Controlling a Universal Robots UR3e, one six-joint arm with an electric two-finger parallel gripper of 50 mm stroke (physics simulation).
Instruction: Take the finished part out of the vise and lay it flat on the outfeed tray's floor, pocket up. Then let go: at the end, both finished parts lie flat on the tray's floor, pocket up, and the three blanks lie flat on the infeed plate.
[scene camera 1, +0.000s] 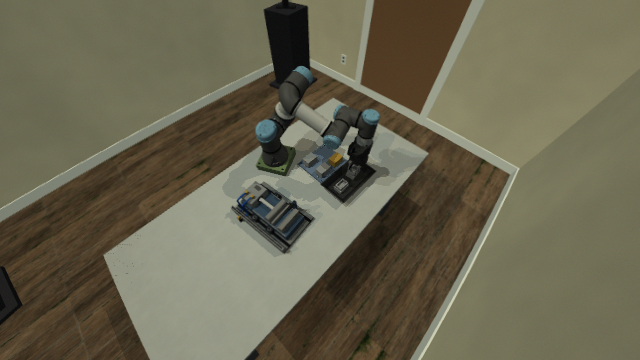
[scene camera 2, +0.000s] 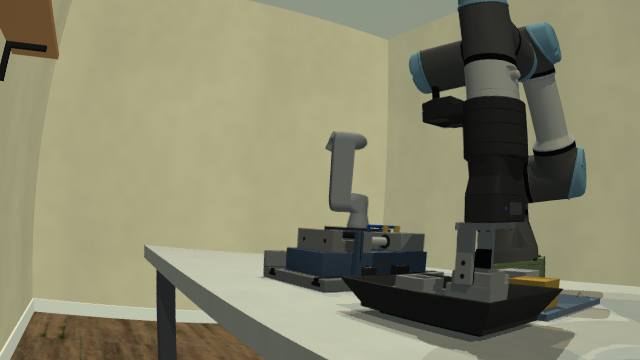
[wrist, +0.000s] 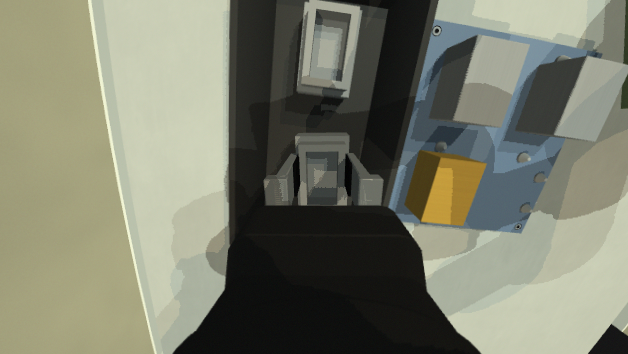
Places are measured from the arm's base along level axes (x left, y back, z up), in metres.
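Pixels of known places: gripper, fingertip midpoint: (scene camera 1: 352, 171) (scene camera 2: 473, 281) (wrist: 322, 166); arm's base, link origin: (scene camera 1: 275, 156) (scene camera 2: 508, 260).
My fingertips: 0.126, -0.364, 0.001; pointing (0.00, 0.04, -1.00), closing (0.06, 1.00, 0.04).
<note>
For each thing: its top centre in the pictures, then the offset to it from my fingertips, as dx, dy, dz.
- grey finished part, top centre: (wrist: 323, 179) (scene camera 2: 479, 268) (scene camera 1: 353, 169) +0.006, +0.000, +0.015
- yellow block, top centre: (wrist: 452, 193) (scene camera 2: 534, 278) (scene camera 1: 335, 157) +0.034, +0.113, -0.004
- blue infeed plate, top centre: (wrist: 485, 143) (scene camera 2: 522, 298) (scene camera 1: 323, 162) -0.002, +0.165, -0.040
- vise, top centre: (scene camera 2: 361, 229) (scene camera 1: 268, 205) -0.364, +0.188, +0.051
My gripper (scene camera 1: 354, 168) (scene camera 2: 475, 267) (wrist: 322, 166) points down and is shut on a grey finished part (scene camera 2: 492, 290) (wrist: 322, 142), pocket up. The part is low inside the black outfeed tray (scene camera 1: 361, 184) (scene camera 2: 425, 311) (wrist: 287, 55); whether its underside touches the floor is hidden by the tray wall. The other finished part (scene camera 1: 341, 185) (scene camera 2: 415, 283) (wrist: 320, 83) lies flat in the tray, pocket up, a gap away from the held one. Two grey blanks (scene camera 1: 310, 159) (wrist: 492, 85) and a yellow block (scene camera 1: 335, 159) (scene camera 2: 550, 287) (wrist: 450, 192) sit on the blue infeed plate (scene camera 2: 575, 305) (wrist: 500, 200).
The vise (scene camera 1: 280, 215) (scene camera 2: 320, 262) stands on the table apart from the tray. The infeed plate lies close beside one long tray wall. The tray's sloping walls rise around the held part. The arm's green base plate (scene camera 1: 276, 167) is beyond the infeed plate.
</note>
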